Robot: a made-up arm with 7 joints. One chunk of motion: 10 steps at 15 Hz.
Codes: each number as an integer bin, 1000 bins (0 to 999) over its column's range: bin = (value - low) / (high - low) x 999, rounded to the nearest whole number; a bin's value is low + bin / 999 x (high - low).
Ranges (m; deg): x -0.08..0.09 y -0.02..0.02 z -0.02..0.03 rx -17..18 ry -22..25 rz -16..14
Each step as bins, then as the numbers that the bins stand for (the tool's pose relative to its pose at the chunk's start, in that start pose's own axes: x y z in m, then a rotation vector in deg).
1 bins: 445 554 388 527 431 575
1 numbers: -0.0043 0.0022 -0.0006 1.46 -1.72 1.27
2 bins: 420 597 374 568 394 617
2 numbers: -0.0085 0.0039 -0.0013 2.90 -3.46 2.53
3 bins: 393 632 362 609 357 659
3 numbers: -0.0131 0.0053 -0.0019 4.34 -5.20 3.79
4 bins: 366 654 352 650 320 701
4 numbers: -0.0177 0.0062 -0.0024 5.77 -6.94 5.05
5 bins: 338 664 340 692 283 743
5 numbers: -0.0225 0.0066 -0.0030 7.24 -8.69 6.31
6 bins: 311 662 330 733 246 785
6 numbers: -0.0271 0.0065 -0.0035 8.68 -10.43 7.57
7 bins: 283 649 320 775 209 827
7 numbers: -0.0318 0.0060 -0.0040 10.15 -12.17 8.83
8 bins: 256 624 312 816 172 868
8 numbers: -0.0364 0.0050 -0.0044 11.59 -13.91 10.07
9 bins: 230 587 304 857 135 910
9 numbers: -0.0409 0.0035 -0.0048 13.03 -15.65 11.33
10 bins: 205 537 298 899 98 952
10 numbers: -0.0451 0.0015 -0.0051 14.50 -17.39 12.59
